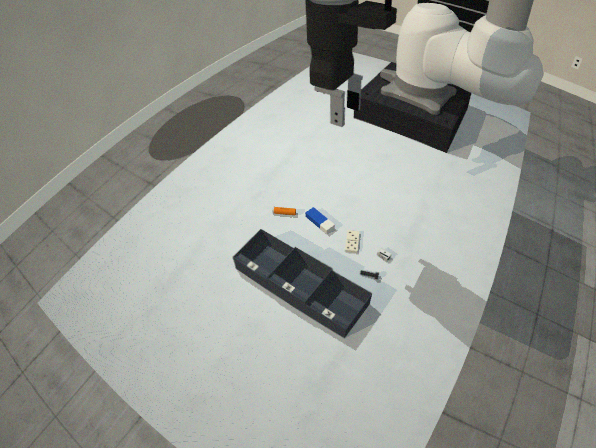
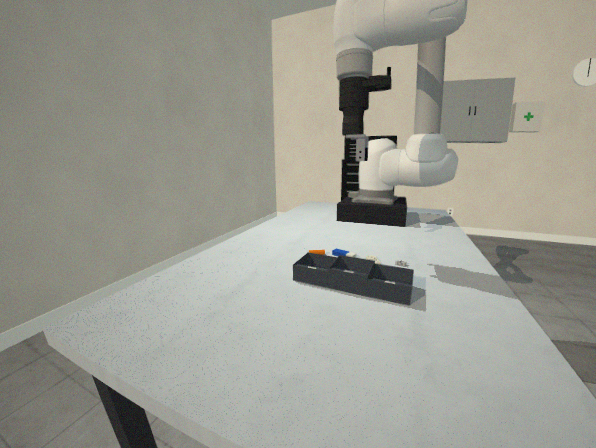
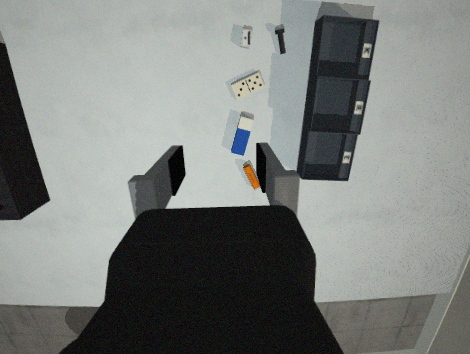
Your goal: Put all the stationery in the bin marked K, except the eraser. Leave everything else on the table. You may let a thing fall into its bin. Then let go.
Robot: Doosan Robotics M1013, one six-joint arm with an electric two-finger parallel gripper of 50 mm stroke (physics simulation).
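Where they show: gripper, fingertip midpoint: [image 1: 345,116] [image 2: 361,161] [image 3: 220,159]; arm's base, origin of the base link: [image 1: 419,92] [image 2: 375,200].
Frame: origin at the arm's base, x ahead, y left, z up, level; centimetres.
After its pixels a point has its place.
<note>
The small metallic pencil sharpener [image 1: 384,255] @[x 52.5, y 17.4, z -7.0 cm] [image 2: 401,263] @[x 52.8, y 17.3, z -7.2 cm] [image 3: 246,37] @[x 52.0, y 17.2, z -6.9 cm] lies on the table near a black bolt-like piece [image 1: 370,274] @[x 57.7, y 17.4, z -7.2 cm] [image 3: 281,40] @[x 57.5, y 17.2, z -7.1 cm]. The blue and white eraser [image 1: 317,218] @[x 52.9, y 1.3, z -6.7 cm] [image 2: 340,252] @[x 53.4, y 0.9, z -6.7 cm] [image 3: 241,139] @[x 52.5, y 1.2, z -6.7 cm] lies between a domino [image 1: 352,241] @[x 53.1, y 10.2, z -7.3 cm] [image 2: 372,259] @[x 53.2, y 9.9, z -7.3 cm] [image 3: 248,84] @[x 53.0, y 10.3, z -7.3 cm] and a short orange cylinder [image 1: 285,211] @[x 55.3, y -5.3, z -6.8 cm] [image 2: 316,252] @[x 55.6, y -5.6, z -7.1 cm] [image 3: 251,176] @[x 54.8, y -5.5, z -6.6 cm]. The bin whose small label looks like K [image 1: 358,316] @[x 66.9, y 20.7, z -6.1 cm] [image 2: 395,292] @[x 71.1, y 17.9, z -5.8 cm] is an end compartment, nearest the bolt-like piece; its inside looks empty. My gripper [image 1: 346,116] @[x 49.8, y 4.8, z 18.5 cm] [image 3: 220,159] @[x 49.8, y 4.8, z 18.5 cm] is open and empty, high above the table between robot base and objects.
The dark three-compartment tray [image 1: 270,282] @[x 71.5, y 4.9, z -4.2 cm] [image 2: 325,280] @[x 71.5, y 3.6, z -6.3 cm] [image 3: 305,125] @[x 63.1, y 4.4, z -6.3 cm] stands beside the row of objects, on the side away from the robot. Its walls and dividers stand above the table [image 1: 200,325] @[x 85.2, y -0.9, z -8.0 cm] [image 2: 225,340] @[x 94.1, y -4.1, z -8.0 cm]. The black robot base [image 1: 405,125] @[x 13.3, y 2.0, z -4.3 cm] [image 2: 372,215] @[x 13.3, y 1.6, z -4.3 cm] is at the back.
</note>
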